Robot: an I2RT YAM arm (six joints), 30 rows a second.
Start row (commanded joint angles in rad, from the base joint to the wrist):
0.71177, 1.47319, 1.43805, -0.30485, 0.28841, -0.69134
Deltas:
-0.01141, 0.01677, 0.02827, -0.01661, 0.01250, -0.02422
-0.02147, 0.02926, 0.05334, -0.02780, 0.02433, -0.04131
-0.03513, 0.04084, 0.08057, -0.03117, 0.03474, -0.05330
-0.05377, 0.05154, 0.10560, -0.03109, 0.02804, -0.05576
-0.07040, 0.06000, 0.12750, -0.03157, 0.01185, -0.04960
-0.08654, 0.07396, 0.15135, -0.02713, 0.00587, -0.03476
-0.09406, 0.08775, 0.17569, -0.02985, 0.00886, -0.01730
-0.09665, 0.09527, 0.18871, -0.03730, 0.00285, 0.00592
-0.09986, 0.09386, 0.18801, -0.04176, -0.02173, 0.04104
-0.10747, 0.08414, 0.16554, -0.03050, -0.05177, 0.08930
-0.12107, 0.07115, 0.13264, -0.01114, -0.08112, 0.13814
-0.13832, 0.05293, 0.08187, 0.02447, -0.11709, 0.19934
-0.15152, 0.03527, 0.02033, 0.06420, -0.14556, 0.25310
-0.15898, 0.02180, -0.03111, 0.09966, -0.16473, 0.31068
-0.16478, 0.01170, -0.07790, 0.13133, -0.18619, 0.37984
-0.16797, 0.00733, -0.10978, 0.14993, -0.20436, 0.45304
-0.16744, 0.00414, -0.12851, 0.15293, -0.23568, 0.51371
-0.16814, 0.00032, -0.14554, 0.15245, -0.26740, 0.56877
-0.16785, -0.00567, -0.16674, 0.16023, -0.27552, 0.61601
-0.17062, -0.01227, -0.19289, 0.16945, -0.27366, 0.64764
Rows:
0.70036, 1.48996, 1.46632, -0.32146, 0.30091, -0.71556
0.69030, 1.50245, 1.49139, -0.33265, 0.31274, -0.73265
0.67664, 1.51403, 1.51862, -0.33602, 0.32315, -0.74464
0.65800, 1.52473, 1.54365, -0.33594, 0.31645, -0.74710
0.64137, 1.53319, 1.56555, -0.33642, 0.30026, -0.74094
0.62523, 1.54715, 1.58940, -0.33198, 0.29428, -0.72610
0.61771, 1.56094, 1.61374, -0.33470, 0.29727, -0.70864
0.61512, 1.56846, 1.62676, -0.34215, 0.29126, -0.68542
0.61191, 1.56705, 1.62606, -0.34661, 0.26668, -0.65030
0.60430, 1.55733, 1.60359, -0.33535, 0.23664, -0.60204
0.59070, 1.54434, 1.57069, -0.31599, 0.20729, -0.55320
0.57345, 1.52612, 1.51992, -0.28038, 0.17132, -0.49200
0.56025, 1.50846, 1.45838, -0.24065, 0.14285, -0.43824
0.55279, 1.49499, 1.40694, -0.20519, 0.12368, -0.38066
0.54699, 1.48489, 1.36015, -0.17352, 0.10222, -0.31150
0.54380, 1.48052, 1.32827, -0.15492, 0.08405, -0.23830
0.54433, 1.47733, 1.30954, -0.15192, 0.05273, -0.17763
0.54363, 1.47351, 1.29251, -0.15240, 0.02101, -0.12257
0.54392, 1.46752, 1.27131, -0.14462, 0.01289, -0.07533
0.54115, 1.46092, 1.24516, -0.13540, 0.01475, -0.04370

